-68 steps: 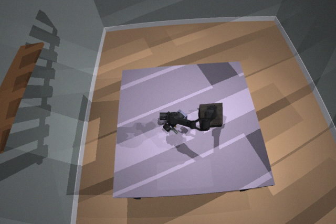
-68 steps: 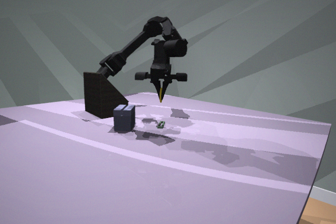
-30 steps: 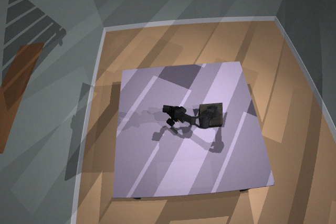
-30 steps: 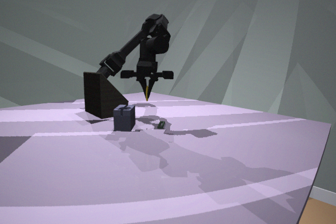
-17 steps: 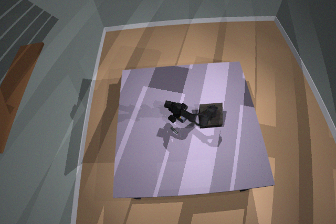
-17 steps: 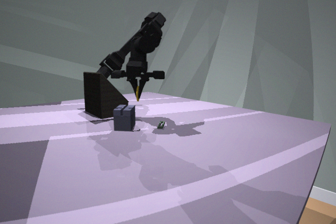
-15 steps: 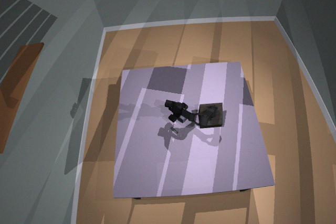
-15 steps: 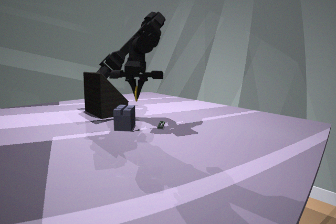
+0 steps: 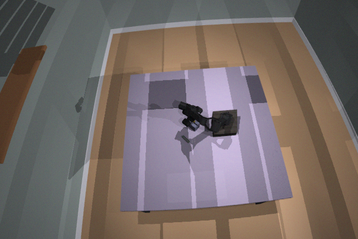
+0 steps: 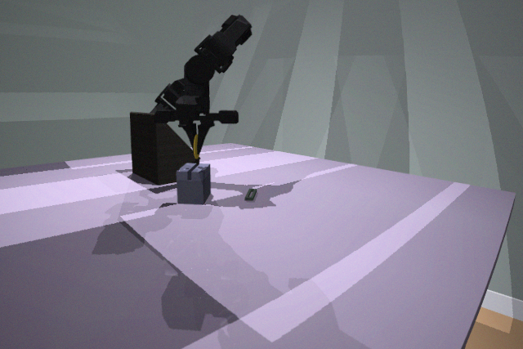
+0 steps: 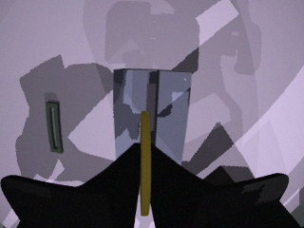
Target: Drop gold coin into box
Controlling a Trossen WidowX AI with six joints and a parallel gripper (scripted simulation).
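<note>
My gripper tip is now 20 mm below the gold coin.
</note>
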